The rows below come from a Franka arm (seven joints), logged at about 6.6 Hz.
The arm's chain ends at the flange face. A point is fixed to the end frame.
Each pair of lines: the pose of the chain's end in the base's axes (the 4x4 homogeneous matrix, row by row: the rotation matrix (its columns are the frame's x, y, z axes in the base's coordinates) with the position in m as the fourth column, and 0 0 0 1 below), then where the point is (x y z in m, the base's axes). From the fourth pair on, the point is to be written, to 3 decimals.
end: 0.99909 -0.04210 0.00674 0.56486; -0.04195 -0.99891 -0.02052 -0.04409; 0.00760 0.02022 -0.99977 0.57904; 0 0 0 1
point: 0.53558 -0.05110 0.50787
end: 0.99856 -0.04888 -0.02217 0.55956; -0.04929 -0.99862 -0.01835 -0.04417; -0.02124 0.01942 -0.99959 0.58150; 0 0 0 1
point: 0.52819 -0.05081 0.51119
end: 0.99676 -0.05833 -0.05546 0.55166; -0.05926 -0.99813 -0.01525 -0.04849; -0.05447 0.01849 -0.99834 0.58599; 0 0 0 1
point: 0.51792 -0.05461 0.51674
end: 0.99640 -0.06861 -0.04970 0.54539; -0.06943 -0.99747 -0.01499 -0.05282; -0.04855 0.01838 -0.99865 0.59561; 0 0 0 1
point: 0.512 -0.059 0.526
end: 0.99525 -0.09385 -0.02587 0.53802; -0.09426 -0.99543 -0.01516 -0.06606; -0.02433 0.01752 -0.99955 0.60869; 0 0 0 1
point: 0.506 -0.071 0.538
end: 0.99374 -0.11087 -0.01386 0.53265; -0.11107 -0.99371 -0.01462 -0.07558; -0.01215 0.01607 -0.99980 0.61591; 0 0 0 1
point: 0.502 -0.080 0.545
